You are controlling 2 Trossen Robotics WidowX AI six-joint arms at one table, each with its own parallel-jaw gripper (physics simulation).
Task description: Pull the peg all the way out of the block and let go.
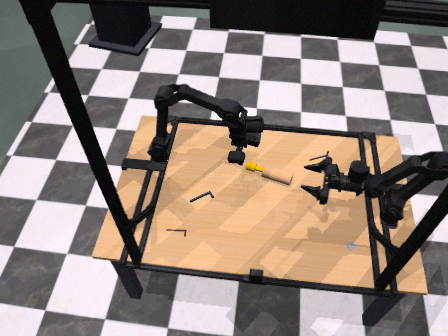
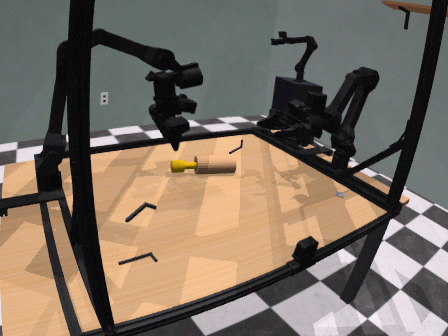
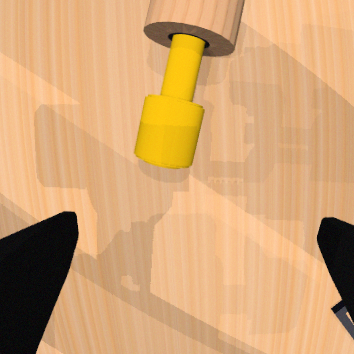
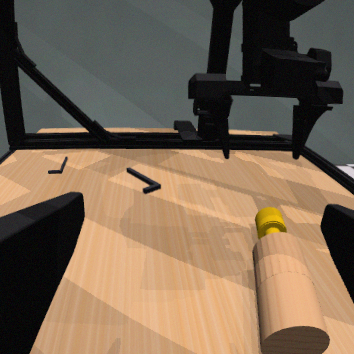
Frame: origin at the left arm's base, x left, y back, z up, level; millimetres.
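Where they show: left gripper, fingertip midpoint: (image 2: 170, 144) (image 3: 202, 227) (image 4: 261, 158); right gripper, fingertip midpoint: (image 1: 302, 176) (image 2: 265, 128) (image 4: 207, 211); left arm's base, origin of the base link: (image 1: 159, 158) (image 2: 50, 188) (image 4: 207, 137); right arm's base, origin of the base link: (image 1: 388, 218) (image 2: 339, 167).
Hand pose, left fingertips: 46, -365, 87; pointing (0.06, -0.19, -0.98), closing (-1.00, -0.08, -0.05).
Note:
Things, the pixels of their top centre, and the offset from my left fingertips, as dx, dy, dz. Level surfaces: height alone.
- yellow peg, middle of its top: (image 3: 183, 54) (image 4: 278, 232) (image 2: 191, 160) (image 1: 261, 166) +16, -74, -61
- round wooden block, middle of its top: (image 4: 292, 270) (image 2: 215, 156) (image 1: 278, 170) +8, -147, -50
- table, its level: dz -106
- small grey piece, middle of its top: (image 2: 340, 194) (image 1: 351, 245) -218, -486, -103
The yellow peg (image 1: 251, 166) (image 2: 178, 166) (image 3: 172, 132) (image 4: 270, 221) lies on the table with its thick head outside and its thinner shaft partly in the hole of the block. The round wooden block (image 1: 277, 176) (image 2: 216, 165) (image 3: 195, 12) (image 4: 287, 295) lies on its side. My left gripper (image 1: 237, 157) (image 2: 175, 145) (image 3: 202, 227) (image 4: 261, 158) points down above the table near the peg's head, open and empty. My right gripper (image 1: 305, 177) (image 2: 267, 127) (image 4: 207, 211) is open and empty, pointing toward the block's far end from the peg, a short way off.
Black hex keys (image 1: 202, 196) (image 2: 141, 211) (image 4: 144, 180) lie on the table (image 1: 225, 240), one of them (image 1: 319, 156) (image 2: 237, 147) behind the block. A small grey piece (image 1: 352, 246) (image 2: 340, 194) lies at the right. A black frame runs around the table.

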